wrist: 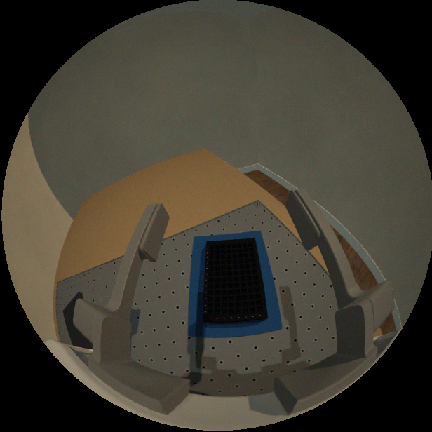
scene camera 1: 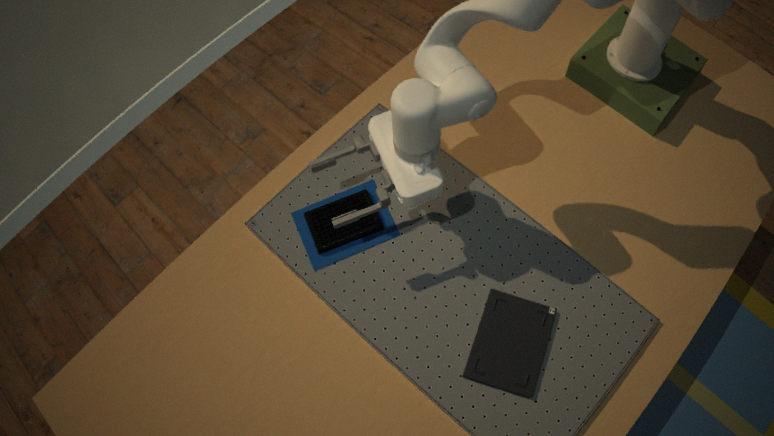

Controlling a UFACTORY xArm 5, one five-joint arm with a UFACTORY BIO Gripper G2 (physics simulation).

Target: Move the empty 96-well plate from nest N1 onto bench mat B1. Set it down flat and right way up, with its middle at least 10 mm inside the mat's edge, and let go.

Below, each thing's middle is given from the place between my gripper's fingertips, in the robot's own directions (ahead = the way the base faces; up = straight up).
Scene:
My gripper is now 2 cm past the black 96-well plate (scene camera 1: 326, 237), 1 cm to the right of it and 12 cm above it. The rest, counted from my hand: dark grey nest (scene camera 1: 510, 342) (2 cm ahead, 38 cm to the left, 13 cm below); then blue bench mat (scene camera 1: 318, 261) (2 cm behind, 1 cm to the left, 13 cm below).

